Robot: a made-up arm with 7 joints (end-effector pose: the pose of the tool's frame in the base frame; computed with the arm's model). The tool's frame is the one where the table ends. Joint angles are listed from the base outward.
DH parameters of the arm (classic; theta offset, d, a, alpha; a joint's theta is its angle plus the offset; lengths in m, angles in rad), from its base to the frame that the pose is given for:
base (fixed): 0 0 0 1.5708
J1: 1.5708 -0.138 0 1.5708
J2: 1.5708 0 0 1.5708
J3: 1.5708 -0.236 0 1.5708
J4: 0 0 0 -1.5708
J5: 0 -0.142 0 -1.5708
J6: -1.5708 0 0 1.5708
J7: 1.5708 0 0 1.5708
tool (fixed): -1.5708 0 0 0
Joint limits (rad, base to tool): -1.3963..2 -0.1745..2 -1.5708..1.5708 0..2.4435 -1.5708..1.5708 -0.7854..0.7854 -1.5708..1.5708
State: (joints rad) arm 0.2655 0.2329 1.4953 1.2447 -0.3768 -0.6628 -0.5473
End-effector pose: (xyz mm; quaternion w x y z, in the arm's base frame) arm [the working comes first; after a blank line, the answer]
Working (the frame after each row of the table, in the pose's form):
after base (fixed): 0.0 0.0 0.0 0.7071 0.7071 0.0000 0.0000
after J1: 0.0 138.0 0.0 0.0000 -0.6073 0.0000 -0.7945
after J2: 0.0 138.0 0.0 0.7070 0.1744 -0.0115 -0.6853
after J3: 60.3 192.5 -221.6 0.5066 0.4996 0.3578 0.6048
after J4: 60.3 192.5 -221.6 0.4762 0.3928 -0.5567 0.5559
after J5: 73.5 333.5 -231.8 0.7509 -0.0579 -0.6577 -0.0116
after J6: 73.5 333.5 -231.8 0.1745 -0.6255 0.7215 0.2401
after J7: 73.5 333.5 -231.8 0.1603 -0.1113 0.8699 -0.4530

73.5 333.5 -231.8 0.2070 0.6938 -0.5364 0.4337
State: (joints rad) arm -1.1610 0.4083 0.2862 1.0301 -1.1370 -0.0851 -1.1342
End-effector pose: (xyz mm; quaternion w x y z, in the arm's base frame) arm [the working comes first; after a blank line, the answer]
Working (the frame after each row of the table, in the pose's form):
after base (fixed): 0.0 0.0 0.0 0.7071 0.7071 0.0000 0.0000
after J1: 0.0 138.0 0.0 0.0000 -0.9791 0.0000 -0.2035
after J2: 0.0 138.0 0.0 0.5004 -0.2599 0.4996 -0.6576
after J3: -198.7 231.7 -86.3 0.4115 0.7571 0.3635 -0.3540
after J4: -198.7 231.7 -86.3 0.9690 0.2160 0.0345 -0.1145
after J5: -201.1 292.3 -214.7 0.6494 -0.4183 0.5399 -0.3343
after J6: -201.1 292.3 -214.7 0.6177 -0.3448 -0.4577 -0.5385
after J7: -201.1 292.3 -214.7 0.8170 0.2008 -0.5403 -0.0140

-201.1 292.3 -214.7 0.5678 0.5240 -0.2401 -0.5876
